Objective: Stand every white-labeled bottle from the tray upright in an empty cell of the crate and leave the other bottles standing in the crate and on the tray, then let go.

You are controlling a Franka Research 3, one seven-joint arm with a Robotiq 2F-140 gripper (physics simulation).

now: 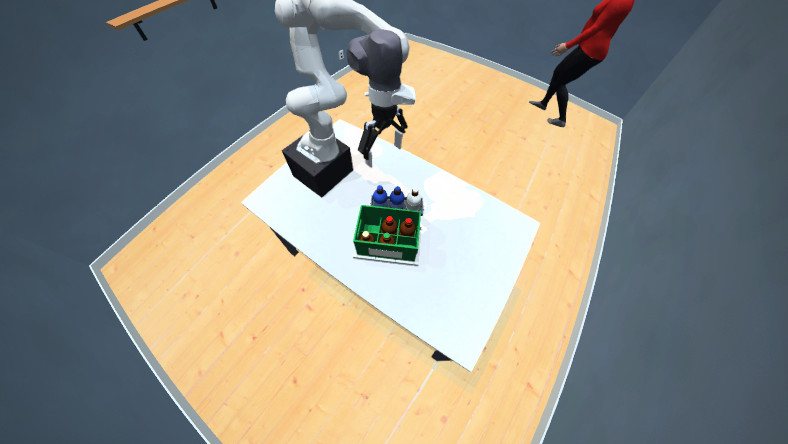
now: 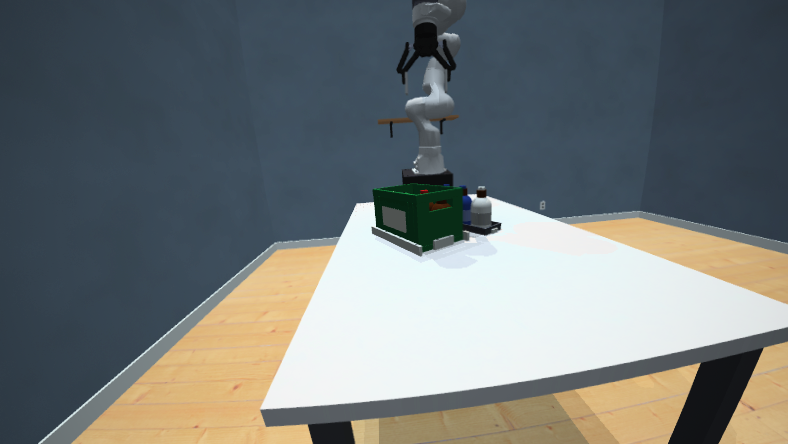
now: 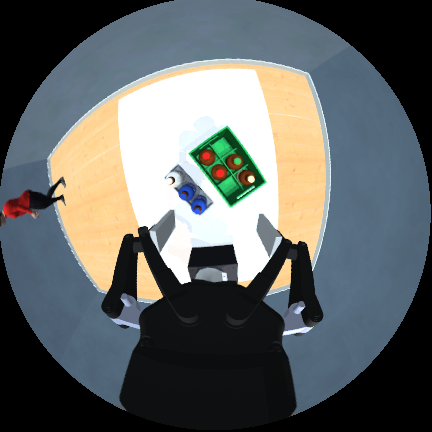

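A white bottle [image 1: 414,199] [image 2: 480,209] [image 3: 176,178] stands upright at one end of the dark tray [image 2: 489,228]. Two blue bottles [image 1: 379,196] [image 1: 397,197] [image 3: 186,193] [image 3: 199,205] stand beside it in the same row. The green crate [image 1: 361,249] [image 2: 440,227] [image 3: 247,154] has two rows of three cells. Its tray-side row holds two red-capped brown bottles [image 3: 206,156] [image 3: 219,173] and an empty end cell; its far row holds a green-capped bottle [image 3: 234,161], a cream-capped bottle [image 3: 247,178] and an empty cell at the opposite end. My gripper [image 1: 383,150] [image 2: 426,83] [image 3: 215,220] is open and empty, high above the table, between robot base and tray.
Low pale rails [image 1: 386,260] [image 2: 395,241] stand along the crate's foot. The black robot base [image 1: 322,172] [image 3: 213,256] is on the table [image 1: 457,286] [image 2: 496,330] behind the tray. A person in red [image 1: 601,35] [image 3: 19,204] is beyond the table.
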